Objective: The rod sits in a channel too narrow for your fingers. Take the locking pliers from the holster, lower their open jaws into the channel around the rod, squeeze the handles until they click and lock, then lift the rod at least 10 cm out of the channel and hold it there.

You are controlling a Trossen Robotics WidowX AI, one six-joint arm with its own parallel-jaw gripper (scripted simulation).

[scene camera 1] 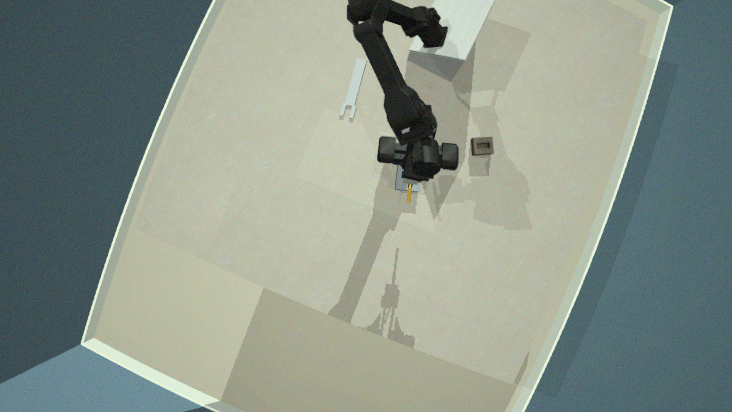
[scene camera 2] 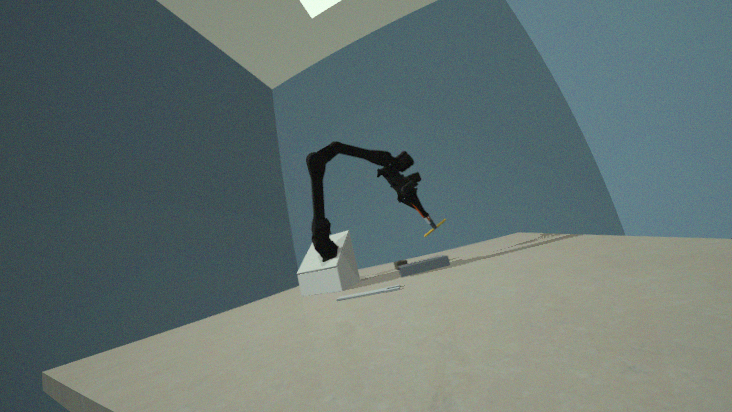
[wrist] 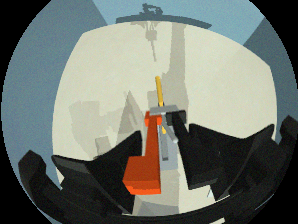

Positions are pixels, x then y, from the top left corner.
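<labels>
You can see my gripper in scene camera 1, and it's there in scene camera 2 (420, 209) and in the wrist view too. On my gripper, (scene camera 1: 399, 159) and (wrist: 270, 156) are the same spot.
</labels>
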